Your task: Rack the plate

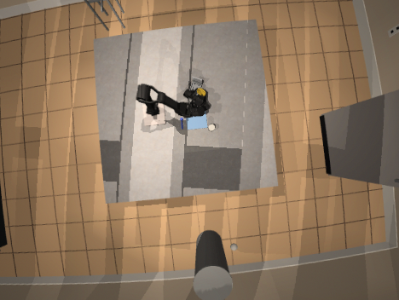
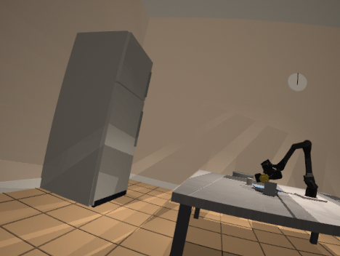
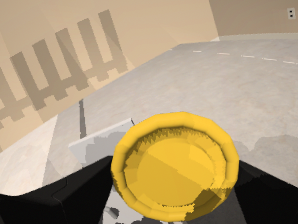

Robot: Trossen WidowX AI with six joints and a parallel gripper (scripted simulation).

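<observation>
Now: gripper tip 4 cm past the dish rack, 4 cm to the right of it and 6 cm above it. From my gripper tip the other things lie so: white cup 25 cm to the right, 6 cm below; yellow plate 1 cm to the right; light blue mat 9 cm behind, 16 cm to the right, 8 cm below.
</observation>
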